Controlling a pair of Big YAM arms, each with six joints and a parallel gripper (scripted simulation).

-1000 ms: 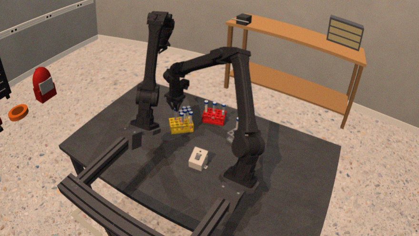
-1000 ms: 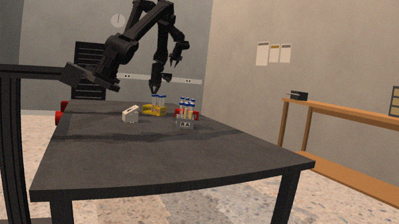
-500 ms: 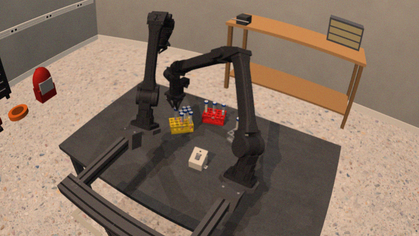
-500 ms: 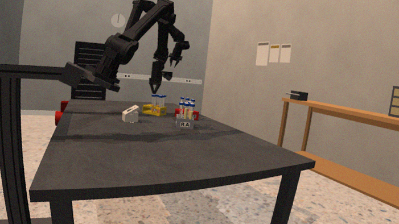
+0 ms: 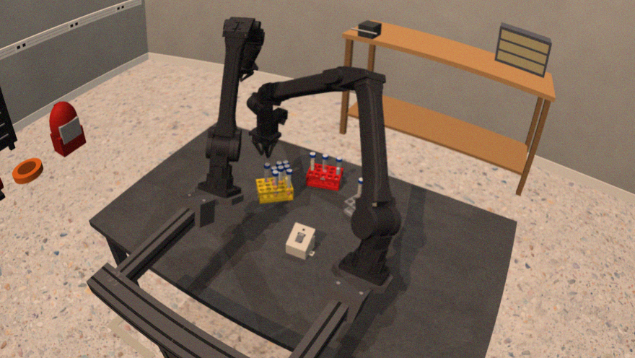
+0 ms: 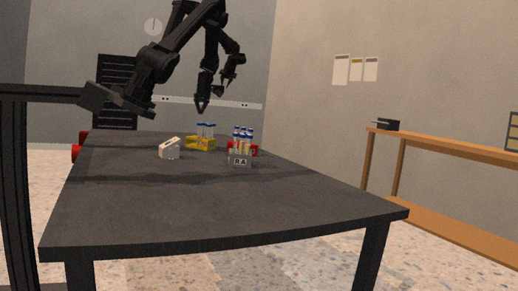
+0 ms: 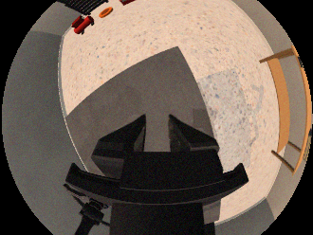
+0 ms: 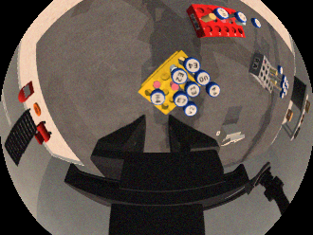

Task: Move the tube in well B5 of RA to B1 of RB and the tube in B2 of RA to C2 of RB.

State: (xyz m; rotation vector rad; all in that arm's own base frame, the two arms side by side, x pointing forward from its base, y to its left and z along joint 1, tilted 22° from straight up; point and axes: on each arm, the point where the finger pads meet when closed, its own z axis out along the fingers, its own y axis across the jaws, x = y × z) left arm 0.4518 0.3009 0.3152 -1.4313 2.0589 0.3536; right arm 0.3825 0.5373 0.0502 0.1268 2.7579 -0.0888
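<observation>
Right now my right hand is 19 cm short of the red rack, 15 cm above it and 13 cm to the left of it.
</observation>
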